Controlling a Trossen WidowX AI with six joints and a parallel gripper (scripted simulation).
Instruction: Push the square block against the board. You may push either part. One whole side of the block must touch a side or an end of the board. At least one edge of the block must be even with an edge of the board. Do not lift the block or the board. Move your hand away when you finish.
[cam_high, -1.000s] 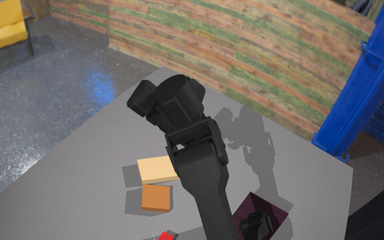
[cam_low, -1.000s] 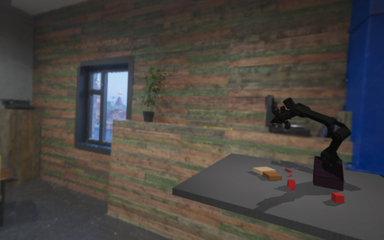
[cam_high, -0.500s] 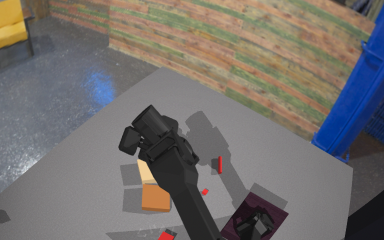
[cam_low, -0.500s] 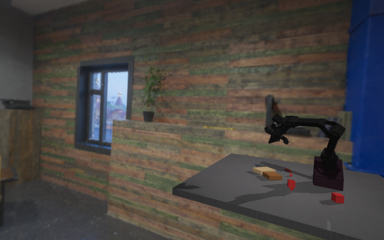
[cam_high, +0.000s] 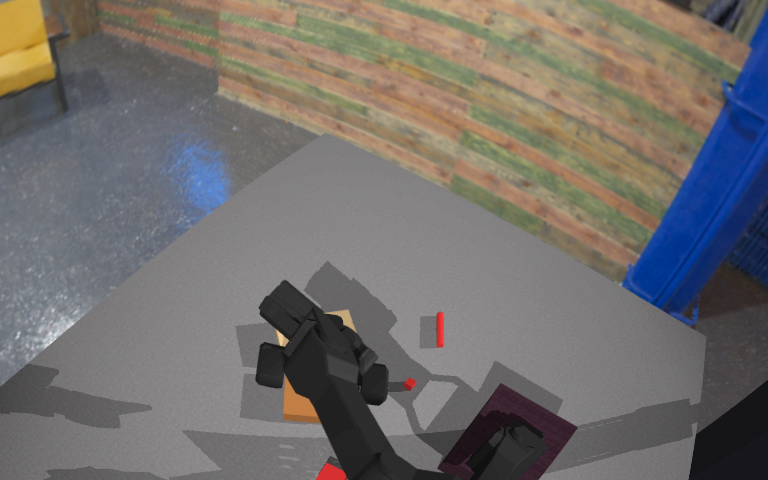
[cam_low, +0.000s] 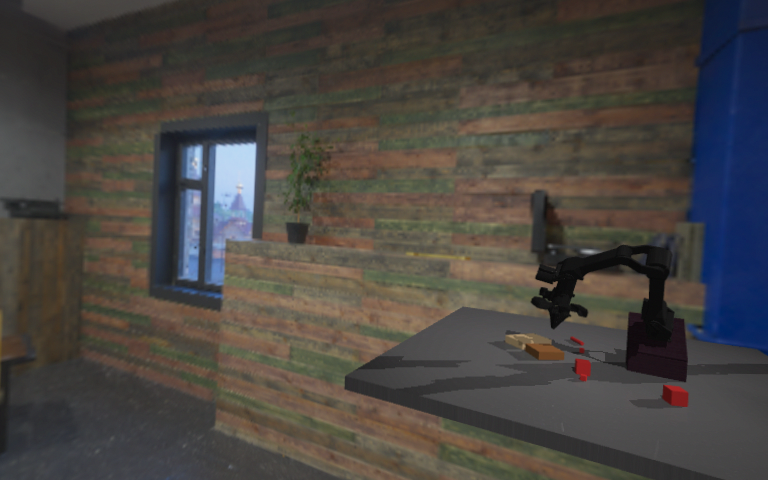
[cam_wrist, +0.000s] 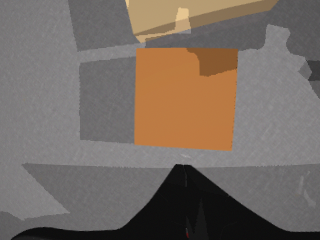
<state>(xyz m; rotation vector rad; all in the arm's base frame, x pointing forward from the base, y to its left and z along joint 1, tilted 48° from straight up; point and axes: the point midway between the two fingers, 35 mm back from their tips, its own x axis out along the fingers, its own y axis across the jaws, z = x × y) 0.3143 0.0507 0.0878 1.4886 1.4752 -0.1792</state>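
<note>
Right now the square block is 30 mm ahead of my gripper tip, 30 mm to the right of it and 100 mm below it. From my gripper tip the other things lie so: pale tan board 100 mm ahead, 140 mm to the right, 100 mm below; red stick 80 mm behind, 320 mm to the right, 110 mm below.
</note>
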